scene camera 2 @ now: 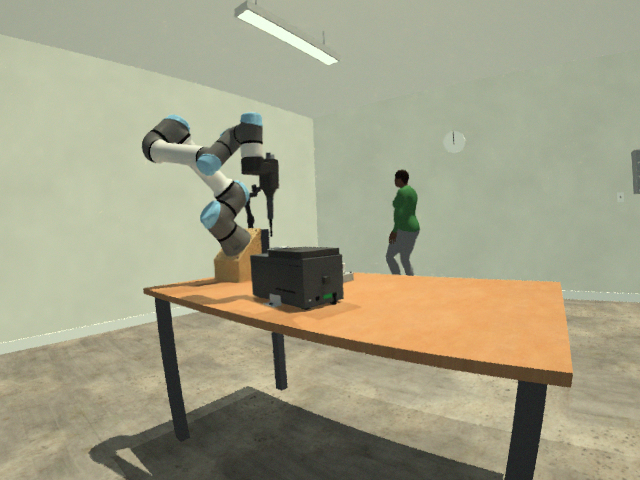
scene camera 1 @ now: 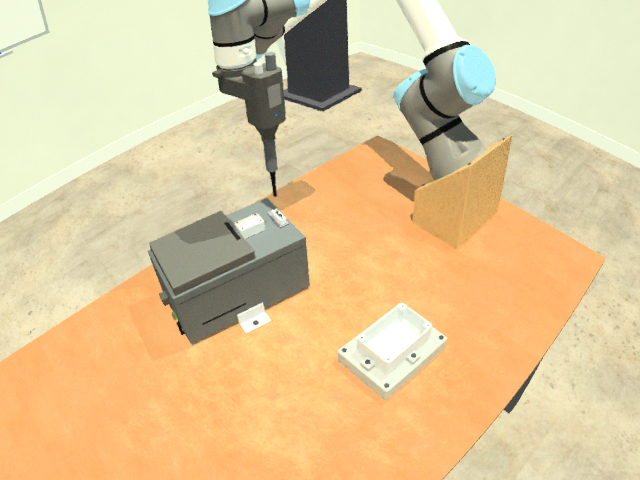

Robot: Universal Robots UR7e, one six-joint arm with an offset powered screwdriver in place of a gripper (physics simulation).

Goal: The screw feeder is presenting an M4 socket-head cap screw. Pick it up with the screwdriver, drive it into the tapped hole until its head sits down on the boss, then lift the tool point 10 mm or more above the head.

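Note:
My screwdriver (scene camera 1: 275, 195) (scene camera 2: 271, 235) hangs upright, its thin black bit pointing down. The bit tip is above the back end of the screw feeder, apart from it, with no screw visible on it. The dark grey screw feeder (scene camera 1: 242, 281) (scene camera 2: 279, 276) stands on the table. A small light pickup block (scene camera 1: 279, 217) sits on its top near the bit; a screw there is too small to make out. A white open-topped housing (scene camera 1: 373, 352) sits on a pale base plate (scene camera 1: 376, 381). Dark spots show on its tabs; I cannot tell which is the tapped hole.
A white block (scene camera 1: 249, 225) and a raised dark lid (scene camera 1: 201, 250) are on the feeder's top. A white bracket (scene camera 1: 254, 319) (scene camera 2: 274, 299) is at its side. A wooden guard (scene camera 1: 442, 209) (scene camera 2: 232, 268) stands by the arm's base. A person in green (scene camera 2: 405, 209) stands beyond the table.

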